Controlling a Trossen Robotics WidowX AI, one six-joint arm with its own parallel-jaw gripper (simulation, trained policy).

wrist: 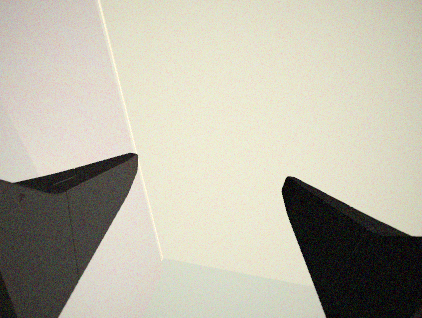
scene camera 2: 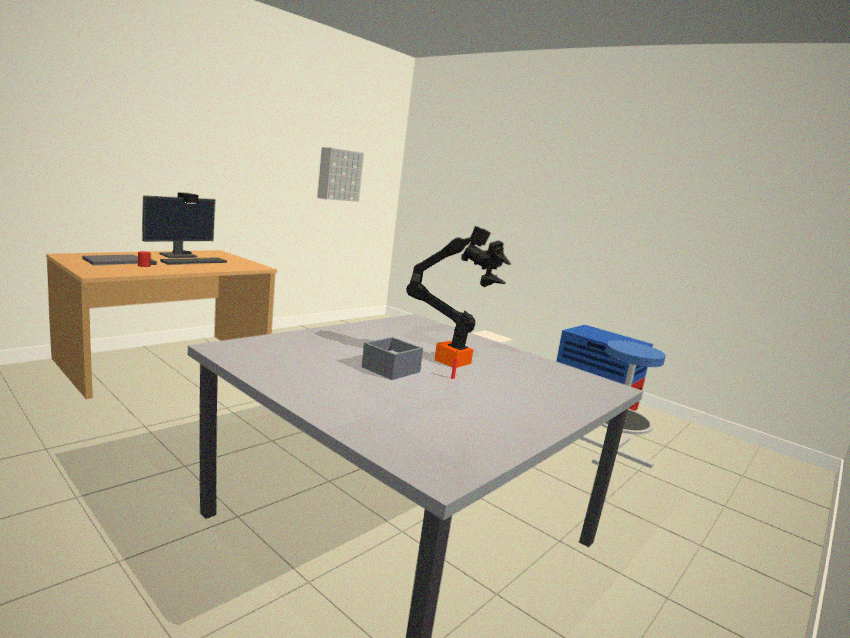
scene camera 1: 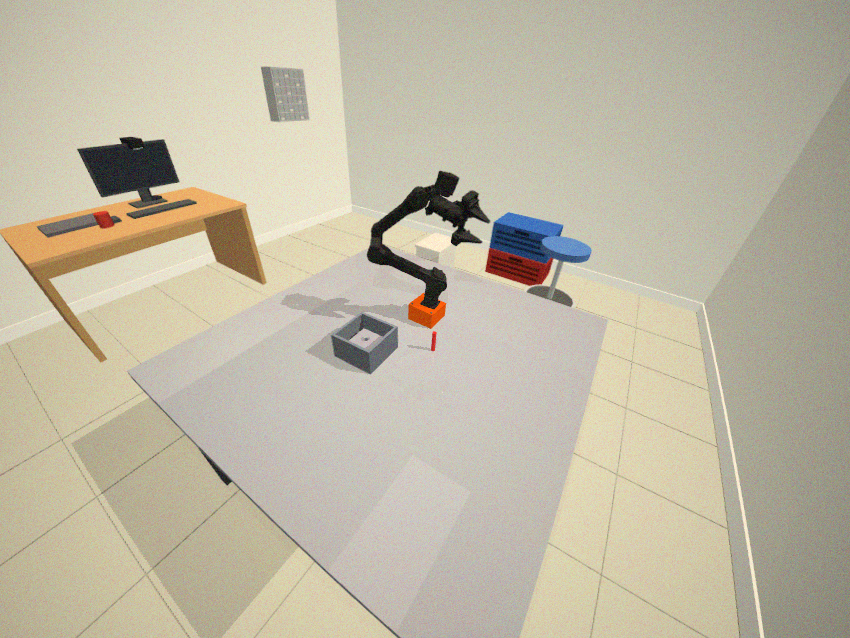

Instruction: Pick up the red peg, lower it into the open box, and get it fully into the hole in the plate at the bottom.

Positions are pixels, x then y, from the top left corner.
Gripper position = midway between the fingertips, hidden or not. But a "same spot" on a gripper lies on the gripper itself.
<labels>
my gripper: wrist 213, 173; scene camera 2; scene camera 1
grey box: scene camera 2; scene camera 1; not seen in the wrist view (out of frame)
same spot on grey box: (scene camera 2: 376, 358) = (scene camera 1: 348, 351)
same spot on my gripper: (scene camera 2: 498, 253) = (scene camera 1: 473, 208)
</labels>
